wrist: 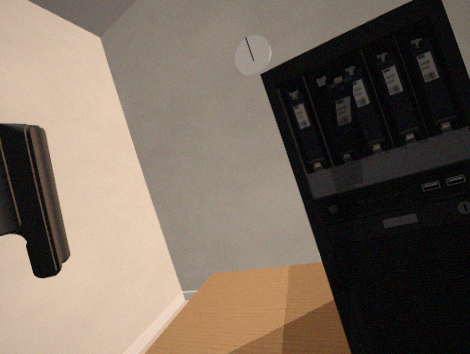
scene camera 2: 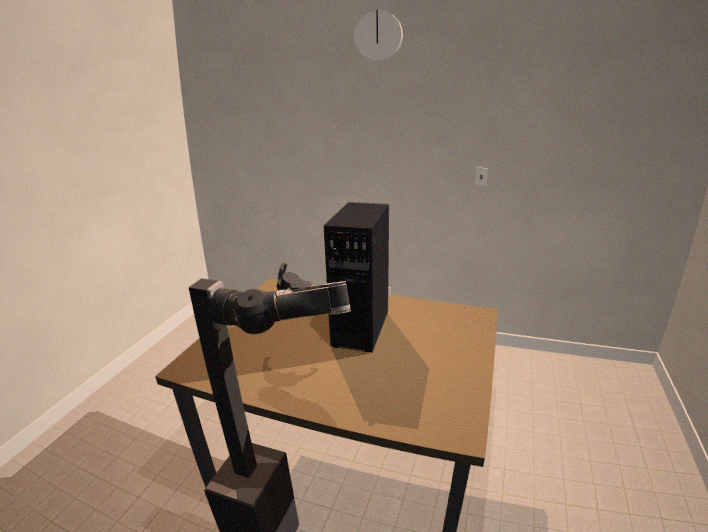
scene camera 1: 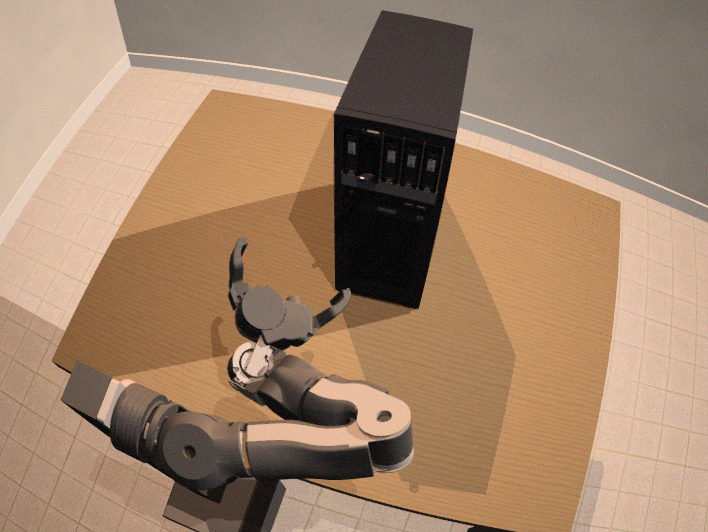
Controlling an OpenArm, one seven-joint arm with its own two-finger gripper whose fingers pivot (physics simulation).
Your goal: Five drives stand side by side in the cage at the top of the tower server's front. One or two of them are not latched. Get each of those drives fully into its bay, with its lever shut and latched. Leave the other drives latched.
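Note:
The black tower server (scene camera 1: pixel 409 68) (scene camera 2: pixel 381 274) (wrist: pixel 395 290) stands upright on the table. In the second bay from the left, the drive's lever (wrist: pixel 343 111) is swung out toward the front, its label tilted and partly overlapping the third drive. How deep that drive sits is too dark to tell. The first drive (scene camera 1: pixel 351 148) (wrist: pixel 301 117), third drive (scene camera 1: pixel 390 154) (wrist: pixel 361 93), fourth drive (scene camera 1: pixel 410 161) (wrist: pixel 393 81) and fifth drive (scene camera 1: pixel 430 165) (wrist: pixel 427 67) look flush, their levers upright. My gripper (scene camera 1: pixel 293 268) is open and empty, apart from the server, in front and left of it; one finger shows in the wrist view.
The wooden table (scene camera 1: pixel 560 257) (scene camera 2: pixel 452 343) (wrist: pixel 250 310) carries the server. The arm's elbow (scene camera 1: pixel 384 423) (scene camera 2: pixel 339 297) is bent out to the right, in front of the server. A wall stands behind the table, with a round clock (scene camera 2: pixel 377 35) (wrist: pixel 253 55).

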